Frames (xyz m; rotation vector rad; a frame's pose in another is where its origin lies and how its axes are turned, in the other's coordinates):
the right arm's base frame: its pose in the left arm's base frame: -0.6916 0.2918 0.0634 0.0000 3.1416 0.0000
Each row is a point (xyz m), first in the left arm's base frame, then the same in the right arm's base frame.
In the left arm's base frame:
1: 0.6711 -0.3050 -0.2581
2: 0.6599 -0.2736 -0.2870
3: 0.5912 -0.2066 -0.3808
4: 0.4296 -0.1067 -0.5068
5: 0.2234 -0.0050 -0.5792
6: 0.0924 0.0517 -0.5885
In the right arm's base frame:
1: -1.3627 -0.5968 0.3215
2: -1.3515 -0.5654 0.3504
3: -1.2828 -0.4984 0.4442
4: -1.1212 -0.3985 0.5702
5: -0.9150 -0.2968 0.6426
6: -0.7840 -0.2401 0.6519

